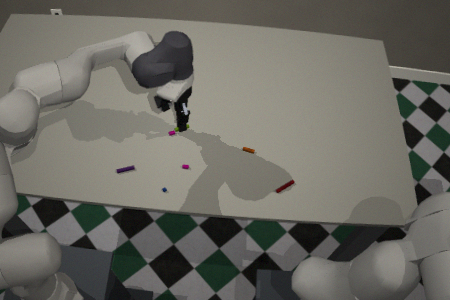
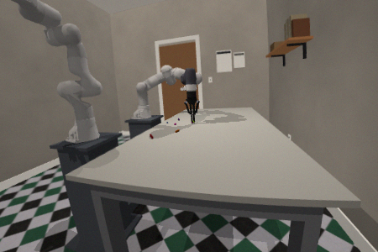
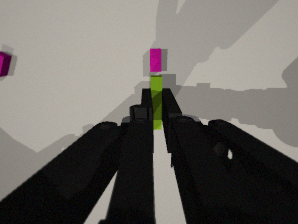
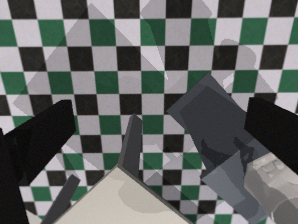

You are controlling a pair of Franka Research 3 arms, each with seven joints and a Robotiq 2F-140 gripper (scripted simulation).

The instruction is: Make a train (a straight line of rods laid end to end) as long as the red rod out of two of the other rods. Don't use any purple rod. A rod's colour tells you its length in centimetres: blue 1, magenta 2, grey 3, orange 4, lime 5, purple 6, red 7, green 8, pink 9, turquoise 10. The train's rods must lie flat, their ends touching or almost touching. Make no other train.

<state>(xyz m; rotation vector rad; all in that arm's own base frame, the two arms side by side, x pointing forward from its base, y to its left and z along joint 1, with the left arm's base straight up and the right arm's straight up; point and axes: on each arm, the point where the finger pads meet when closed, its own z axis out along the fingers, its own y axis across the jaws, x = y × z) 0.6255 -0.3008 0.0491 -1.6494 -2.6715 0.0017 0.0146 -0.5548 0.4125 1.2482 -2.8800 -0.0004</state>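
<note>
The lime rod is 30 mm below my left hand. Also, from my left hand: small blue rod 240 mm behind, 40 mm below, 30 mm to the left; orange rod 240 mm to the right, 60 mm behind, 40 mm below; purple rod 180 mm behind, 170 mm to the left, 40 mm below.
</note>
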